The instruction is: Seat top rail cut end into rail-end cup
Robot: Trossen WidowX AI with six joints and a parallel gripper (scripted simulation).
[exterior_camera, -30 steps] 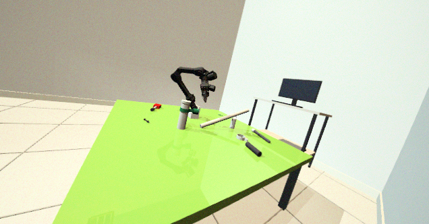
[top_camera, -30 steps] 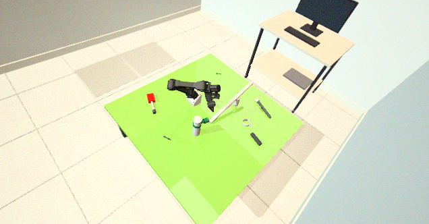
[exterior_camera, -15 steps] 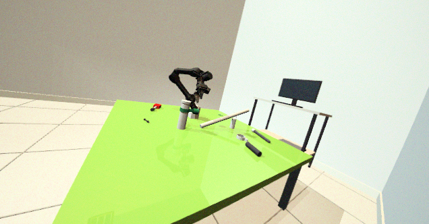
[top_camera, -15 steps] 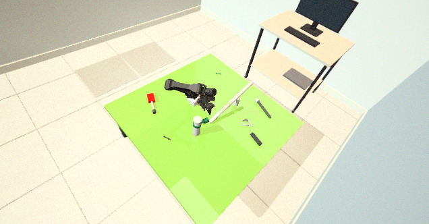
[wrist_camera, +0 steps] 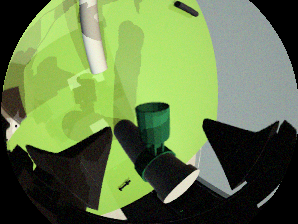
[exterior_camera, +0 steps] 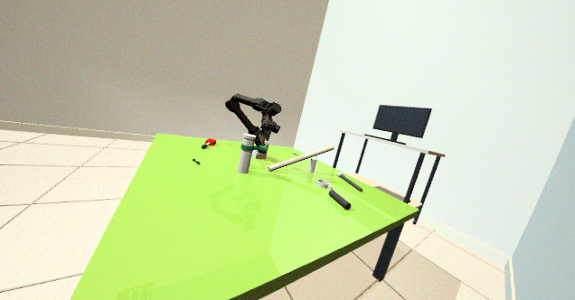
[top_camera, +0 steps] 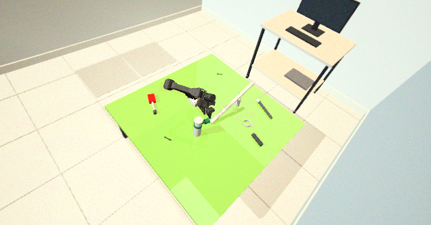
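Now: gripper tip 30 mm to the left of the green rail-end cup, 30 mm above it and 10 mm short of it. From my gripper tip the other things lie so: small dark screw: 320 mm to the right, 160 mm below, 80 mm behind; then loop-cap post: 410 mm to the left, 70 mm below, 60 mm behind; then short black cylinder: 330 mm ahead, 310 mm to the left, 150 mm below.
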